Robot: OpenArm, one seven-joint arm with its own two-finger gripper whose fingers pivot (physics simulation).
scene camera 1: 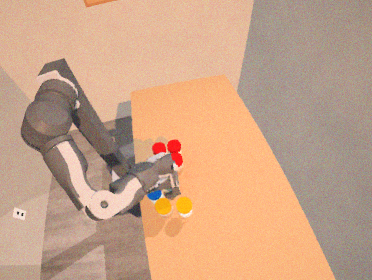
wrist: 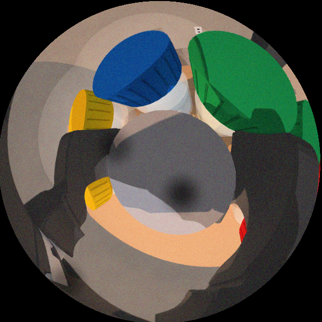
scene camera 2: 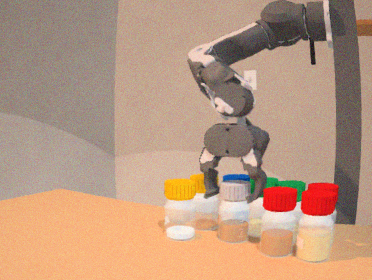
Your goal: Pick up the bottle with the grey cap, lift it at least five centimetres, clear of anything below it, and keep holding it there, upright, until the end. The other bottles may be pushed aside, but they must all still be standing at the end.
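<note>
The bottle with the grey cap (scene camera 2: pixel 234 207) (wrist: pixel 172 170) stands upright on the table (scene camera 2: pixel 100 230) (scene camera 1: pixel 210 125), clear-walled with brown contents. In scene camera 1 the gripper and arm hide it. My gripper (scene camera 2: pixel 232 197) (scene camera 1: pixel 173 185) (wrist: pixel 168 170) points down over this bottle and is open. Its fingers stand on either side of the grey cap, very near its sides, and the tips reach about the cap's lower edge. In the wrist view the cap fills the space between the fingers, and the fingers overlap its outline. Whether they touch it cannot be told.
Upright bottles crowd around: blue cap (scene camera 2: pixel 236 178) (scene camera 1: pixel 154 194) (wrist: pixel 137 70) behind; green caps (scene camera 2: pixel 293 189) (wrist: pixel 240 75) behind right; yellow caps (scene camera 2: pixel 180 189) (scene camera 1: pixel 184 205) (wrist: pixel 99 194) on one side; red caps (scene camera 2: pixel 280 199) (scene camera 1: pixel 174 146) on the other, one close beside the right finger.
</note>
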